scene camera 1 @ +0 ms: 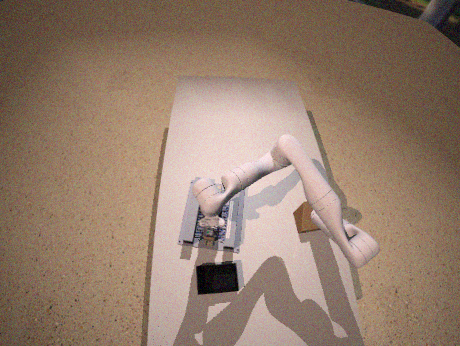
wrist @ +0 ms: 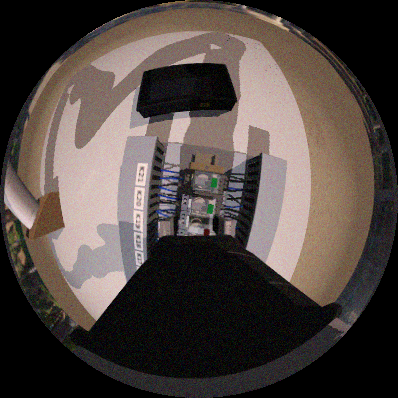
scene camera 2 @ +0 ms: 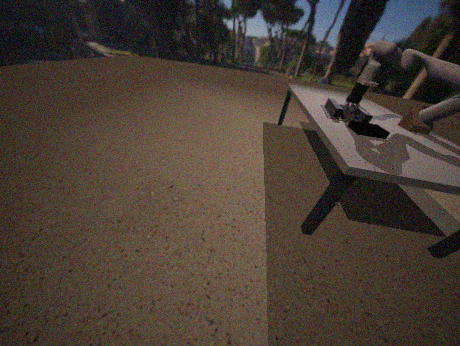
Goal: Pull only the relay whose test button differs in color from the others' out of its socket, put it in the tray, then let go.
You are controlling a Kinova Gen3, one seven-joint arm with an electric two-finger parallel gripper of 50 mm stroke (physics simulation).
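Places are measured from the arm's base along level axes (x ahead, y left, z up), in metres.
Pixels of known places: gripper, fingertip midpoint: (wrist: pixel 194 222) (scene camera 2: pixel 347 112); arm's base at its link origin: (wrist: pixel 33 215) (scene camera 2: pixel 425 116).
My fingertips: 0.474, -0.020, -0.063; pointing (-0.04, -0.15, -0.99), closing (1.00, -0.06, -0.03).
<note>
For each thing: its top centre in the pictures, then the offset to it from my fingertips, as dx, dy, dz.
- relay with the red test button, top centre: (wrist: pixel 199 232) +0.005, +0.000, +0.041
- black tray at its top centre: (wrist: pixel 184 78) (scene camera 1: pixel 217 278) (scene camera 2: pixel 369 126) -0.006, +0.241, +0.007
The relay with the red test button (wrist: pixel 197 223) sits in the row of sockets, partly hidden by the gripper's black body in the wrist view. Two relays with green buttons, one (wrist: pixel 201 182) at the row's end and one (wrist: pixel 200 205) beside the red-button relay, sit in line with it. My gripper (wrist: pixel 194 222) is open, its grey fingertips on either side of the red-button relay with nothing gripped. In scene camera 2 the gripper is low over the socket row, its fingers too small to make out. The black tray (scene camera 1: pixel 218 291) (wrist: pixel 175 108) lies beyond the row's end.
Grey slotted wire ducts (wrist: pixel 267 200) (scene camera 1: pixel 189 220) flank the sockets, with blue and black wires between. Labels including K21 and K20 (wrist: pixel 139 198) run along one duct. A brown wedge-shaped block (scene camera 1: pixel 306 220) (wrist: pixel 48 215) stands near the arm's base.
</note>
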